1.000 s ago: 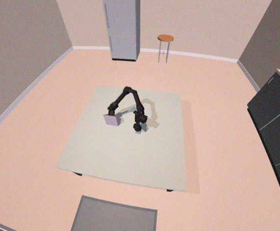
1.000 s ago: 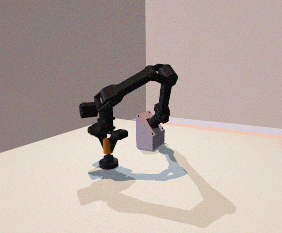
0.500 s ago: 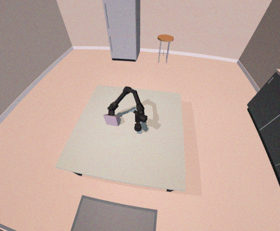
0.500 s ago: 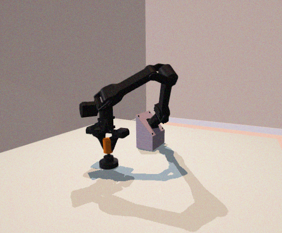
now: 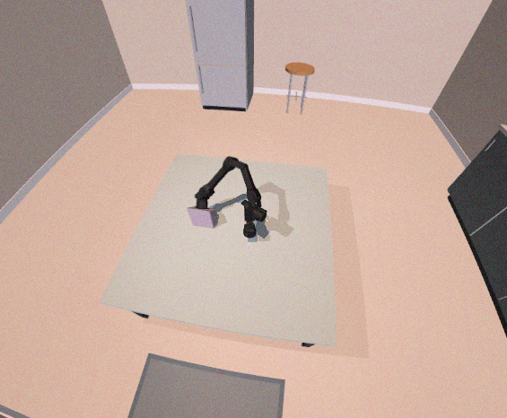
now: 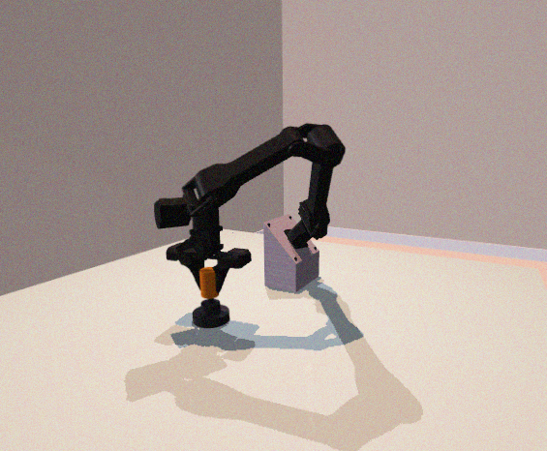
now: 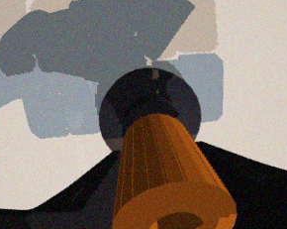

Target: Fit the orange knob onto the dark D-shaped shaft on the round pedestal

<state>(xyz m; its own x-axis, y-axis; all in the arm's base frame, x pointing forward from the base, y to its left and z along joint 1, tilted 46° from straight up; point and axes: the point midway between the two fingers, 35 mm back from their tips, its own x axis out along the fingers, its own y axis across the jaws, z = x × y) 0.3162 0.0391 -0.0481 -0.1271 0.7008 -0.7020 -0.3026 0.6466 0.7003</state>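
The orange knob is 20 mm above my gripper tip. From my gripper tip the other things lie so: dark round pedestal 40 mm below.
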